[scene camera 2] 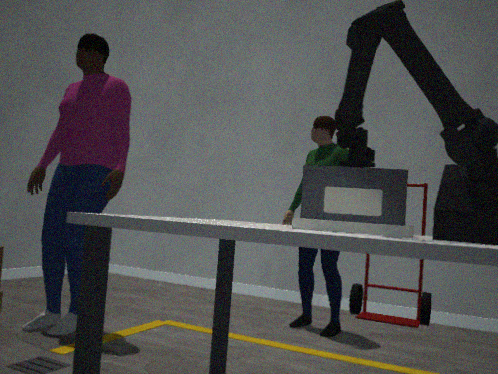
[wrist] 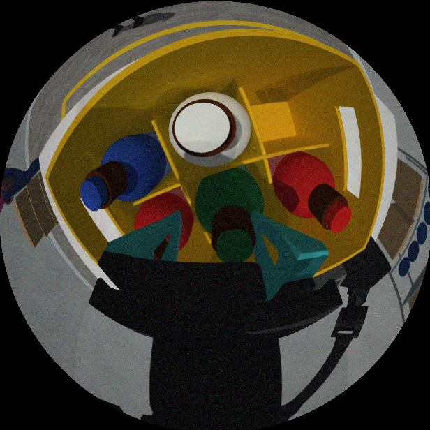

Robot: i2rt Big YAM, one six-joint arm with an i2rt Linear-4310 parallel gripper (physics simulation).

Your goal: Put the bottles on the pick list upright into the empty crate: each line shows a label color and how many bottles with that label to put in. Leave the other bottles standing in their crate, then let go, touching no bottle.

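Seen in the pictures: arm's base at its link origin: [scene camera 2: 483, 187].
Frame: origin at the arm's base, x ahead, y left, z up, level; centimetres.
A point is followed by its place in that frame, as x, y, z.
The yellow crate [wrist: 260, 37] with dividers fills much of the wrist view. In it stand a blue bottle [wrist: 136, 165], a white bottle [wrist: 202, 127], a green bottle [wrist: 230, 197], a red bottle [wrist: 304, 182] at right and another red bottle [wrist: 160, 215] partly behind the left finger. My gripper [wrist: 215, 216] is open over the crate, its teal fingers either side of the green bottle's neck and cap, holding nothing. In the scene view a grey crate [scene camera 2: 352, 177] @(31.9, 0.6, 1.0) with a pale panel stands on the table, hiding my fingertips. The pick list and its text are not legible in either view.
The white table [scene camera 2: 175, 223] @(68.7, 28.0, -14.2) carries the grey crate. The arm's base stands at the right. A person in pink [scene camera 2: 95, 125] and one in green [scene camera 2: 325, 152] stand beyond the table, near a red hand truck [scene camera 2: 424, 210]. Brown boxes [wrist: 37, 210] show at the wrist view's left.
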